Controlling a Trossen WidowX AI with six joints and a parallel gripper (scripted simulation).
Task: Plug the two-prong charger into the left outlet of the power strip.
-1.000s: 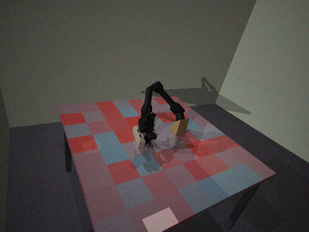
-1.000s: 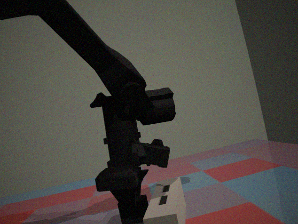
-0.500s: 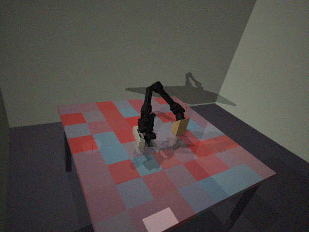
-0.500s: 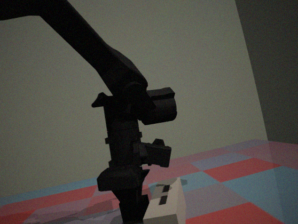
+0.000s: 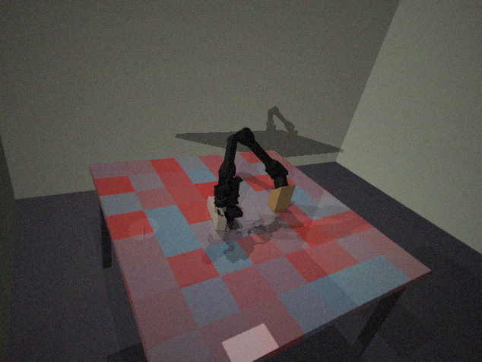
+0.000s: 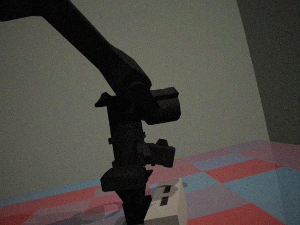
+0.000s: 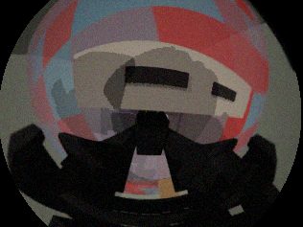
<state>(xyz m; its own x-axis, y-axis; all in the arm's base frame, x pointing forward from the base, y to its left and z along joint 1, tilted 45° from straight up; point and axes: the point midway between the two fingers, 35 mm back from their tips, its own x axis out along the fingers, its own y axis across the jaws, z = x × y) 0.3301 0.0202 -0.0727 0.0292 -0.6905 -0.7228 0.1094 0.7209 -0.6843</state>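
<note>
Right now the black two-prong charger is 2 cm ahead of my gripper tip and 1 cm above it.
</note>
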